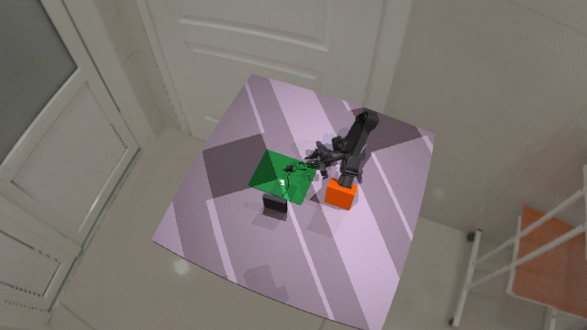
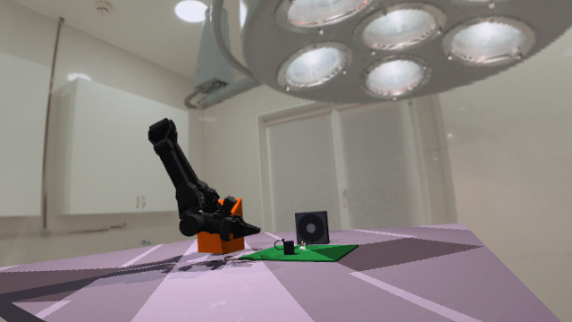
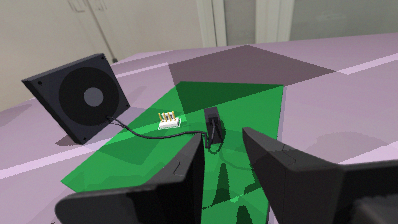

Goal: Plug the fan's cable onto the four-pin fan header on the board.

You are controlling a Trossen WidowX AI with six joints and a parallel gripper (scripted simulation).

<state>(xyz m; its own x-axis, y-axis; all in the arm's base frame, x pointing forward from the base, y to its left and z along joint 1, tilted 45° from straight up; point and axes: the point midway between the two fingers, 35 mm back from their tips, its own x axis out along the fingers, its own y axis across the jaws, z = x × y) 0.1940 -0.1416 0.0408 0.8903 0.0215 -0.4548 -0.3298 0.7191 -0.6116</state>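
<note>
Right now the fan plug is 8 cm ahead of my gripper tip, 3 cm to the left of it and 6 cm below it. From my gripper tip the other things lie so: black fan: 9 cm ahead, 26 cm to the left, 2 cm below; green board: 10 cm ahead, 7 cm to the left, 9 cm below; white four-pin header: 9 cm ahead, 12 cm to the left, 8 cm below.
</note>
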